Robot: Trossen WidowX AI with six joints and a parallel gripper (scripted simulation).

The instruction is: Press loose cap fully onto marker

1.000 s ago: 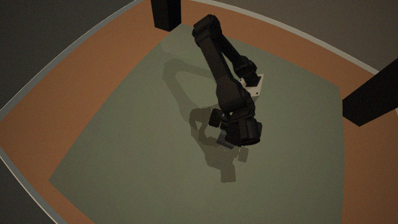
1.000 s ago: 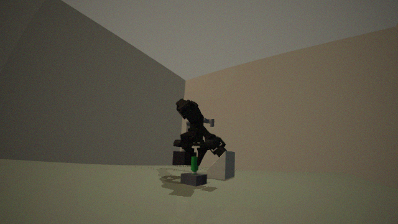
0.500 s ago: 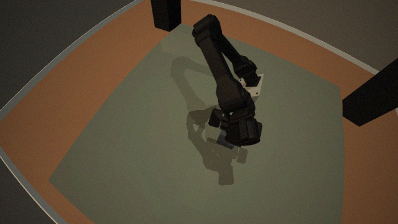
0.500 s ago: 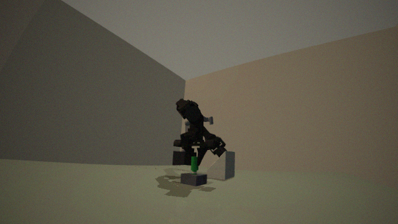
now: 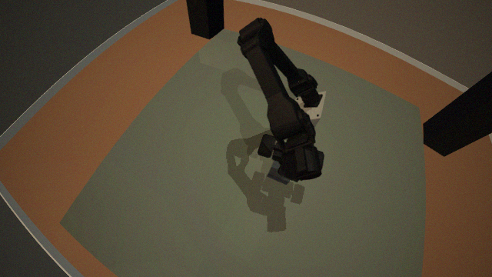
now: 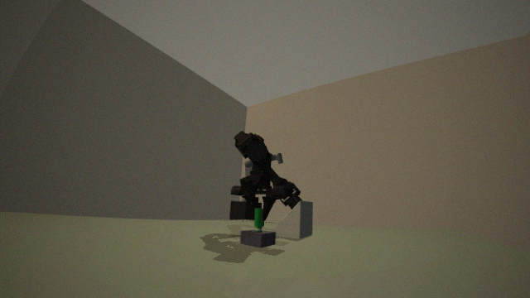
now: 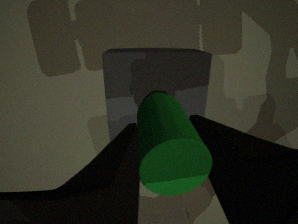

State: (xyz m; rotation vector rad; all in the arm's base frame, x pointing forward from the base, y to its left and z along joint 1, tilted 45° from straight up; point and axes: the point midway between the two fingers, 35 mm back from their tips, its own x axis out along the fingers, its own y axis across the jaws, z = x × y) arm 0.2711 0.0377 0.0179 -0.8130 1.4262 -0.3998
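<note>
The green marker lies right at my gripper tip. Round my gripper tip: holder block (5 cm below); then green cap (1 cm above).
</note>
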